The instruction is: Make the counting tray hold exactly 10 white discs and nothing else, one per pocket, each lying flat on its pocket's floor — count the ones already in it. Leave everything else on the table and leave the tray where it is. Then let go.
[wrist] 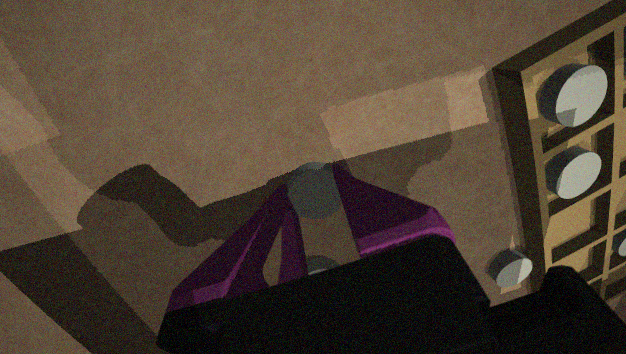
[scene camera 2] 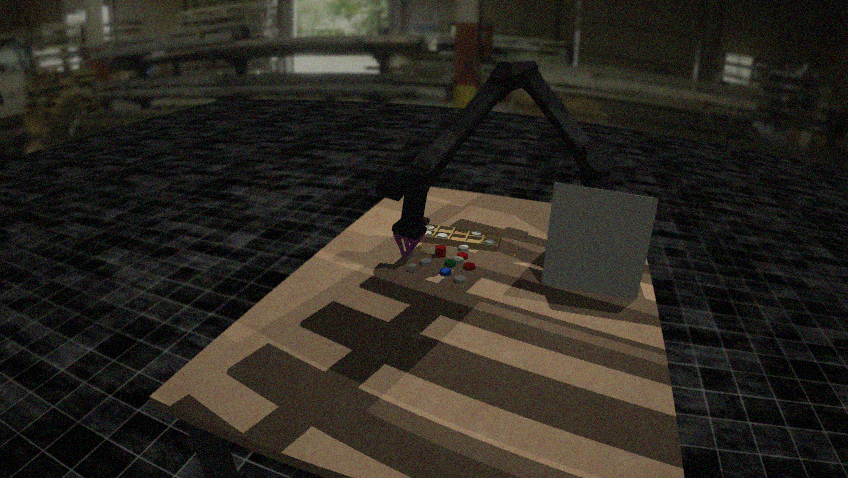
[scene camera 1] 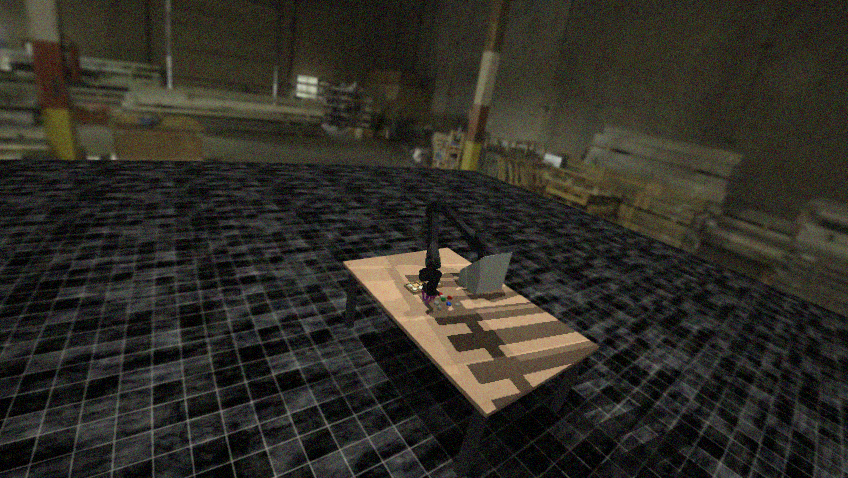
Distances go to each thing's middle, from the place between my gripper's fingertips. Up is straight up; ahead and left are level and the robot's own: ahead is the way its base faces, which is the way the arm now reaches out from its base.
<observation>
The counting tray [scene camera 2: 456, 236] lies 14 cm to the right of my hand, 13 cm behind it and 1 cm above it.
</observation>
